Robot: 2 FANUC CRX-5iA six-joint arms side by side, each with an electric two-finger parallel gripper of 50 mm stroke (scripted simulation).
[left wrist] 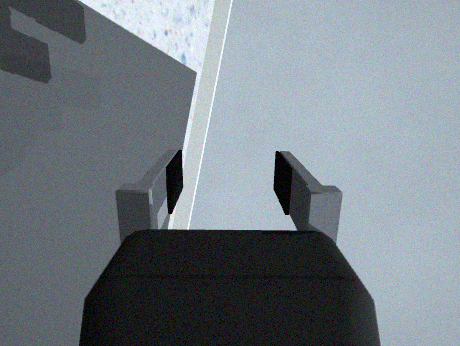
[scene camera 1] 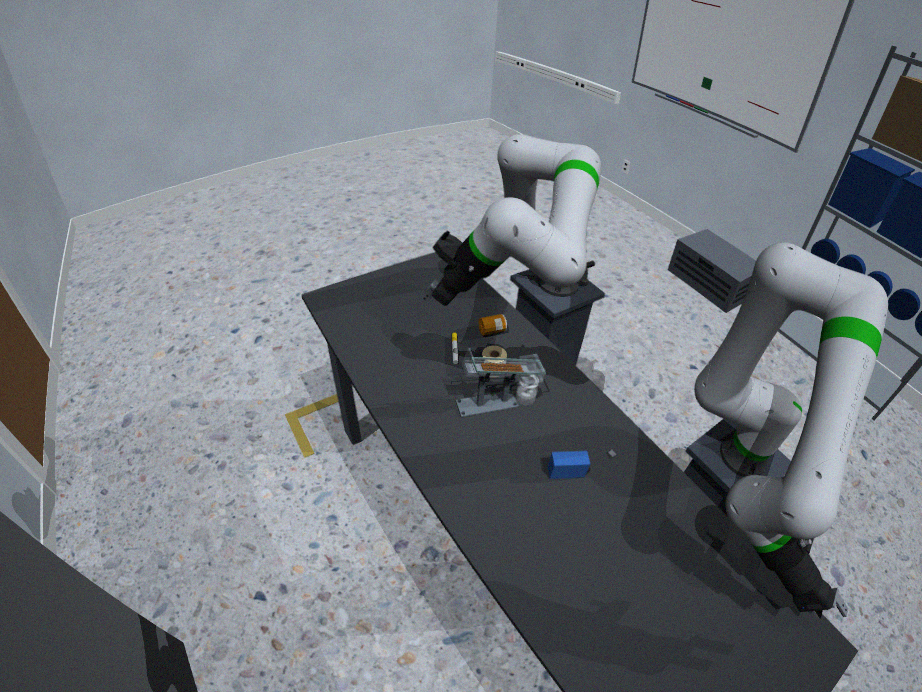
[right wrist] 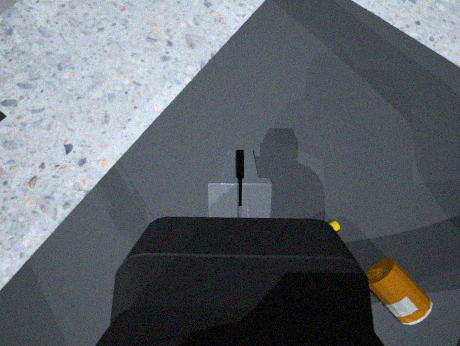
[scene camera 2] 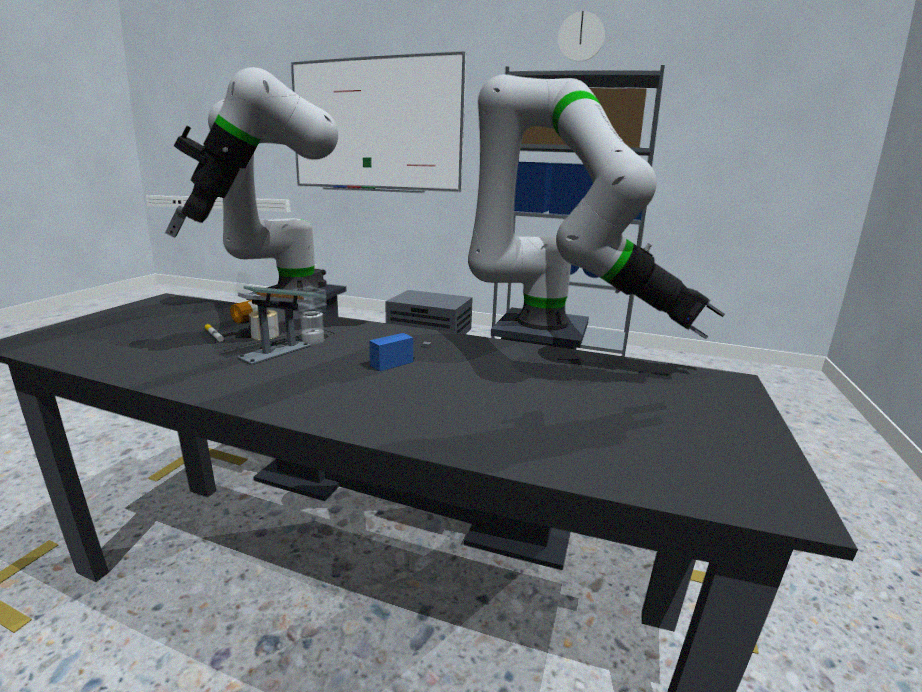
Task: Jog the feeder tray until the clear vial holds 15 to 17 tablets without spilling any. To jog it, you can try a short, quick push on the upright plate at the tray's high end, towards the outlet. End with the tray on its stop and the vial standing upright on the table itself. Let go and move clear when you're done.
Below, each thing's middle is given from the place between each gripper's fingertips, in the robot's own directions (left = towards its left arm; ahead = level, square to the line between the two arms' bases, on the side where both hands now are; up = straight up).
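Labels:
Orange bottle (right wrist: pixel 392 286): from my left hand, 118 cm to the right, 7 cm ahead, 11 cm below. Blue block (scene camera 2: pixel 388 352): I see my left gripper (scene camera 2: pixel 713 325) 65 cm to the left of it, 20 cm short of it, 11 cm above it.
Blue block: 45 cm to the left of my right hand (scene camera 2: pixel 170 234), 15 cm behind, 26 cm below. Orange bottle: my right hand 28 cm past it, 8 cm to the left of it, 26 cm above it.

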